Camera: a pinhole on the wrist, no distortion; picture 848 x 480 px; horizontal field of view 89.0 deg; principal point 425.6 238.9 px. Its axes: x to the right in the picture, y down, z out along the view. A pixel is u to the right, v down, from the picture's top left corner.
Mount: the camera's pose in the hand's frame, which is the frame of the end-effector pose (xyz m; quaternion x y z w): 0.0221 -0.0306 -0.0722 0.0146 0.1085 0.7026 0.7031
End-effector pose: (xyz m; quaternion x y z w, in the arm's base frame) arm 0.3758 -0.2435 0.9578 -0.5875 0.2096 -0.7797 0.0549
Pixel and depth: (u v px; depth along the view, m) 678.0 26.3 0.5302
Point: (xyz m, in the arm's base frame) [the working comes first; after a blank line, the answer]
In the camera's frame: 0.3102 -0.2613 0.5302

0.5462 -0.7711 1.2315
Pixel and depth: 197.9 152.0 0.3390
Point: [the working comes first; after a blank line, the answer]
In the camera's frame: -0.1789 -0.0683 0.3390

0.6106 -0.2156 1.2159
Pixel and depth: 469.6 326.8 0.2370
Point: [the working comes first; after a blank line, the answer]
In the camera's frame: 0.0242 0.0483 0.2370

0.5214 -0.3145 0.9980
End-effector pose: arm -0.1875 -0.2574 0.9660 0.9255 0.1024 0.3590 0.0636
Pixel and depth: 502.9 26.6 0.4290
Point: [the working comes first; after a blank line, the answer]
In the camera's frame: 0.0769 -0.2111 0.4290

0.2488 -0.2960 0.9626
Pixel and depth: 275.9 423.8 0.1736
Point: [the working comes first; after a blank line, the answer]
In the camera's frame: -0.0602 0.0744 0.1736

-0.1318 -0.2029 0.8533
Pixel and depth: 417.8 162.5 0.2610
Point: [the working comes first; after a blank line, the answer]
In the camera's frame: -0.0047 -0.0462 0.2610

0.0124 -0.2372 0.9106
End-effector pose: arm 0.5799 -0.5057 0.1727 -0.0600 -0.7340 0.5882 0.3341
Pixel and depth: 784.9 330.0 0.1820
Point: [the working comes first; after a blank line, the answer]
In the camera's frame: 0.1516 0.0384 0.1820

0.4734 -0.5314 0.0406
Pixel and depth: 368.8 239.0 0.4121
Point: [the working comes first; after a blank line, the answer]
In the camera's frame: -0.0543 0.0001 0.4121

0.3276 -0.7472 0.2107
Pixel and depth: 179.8 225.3 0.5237
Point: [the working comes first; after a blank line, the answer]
In the camera's frame: -0.2983 -0.0165 0.5237

0.2899 -0.9110 0.4205
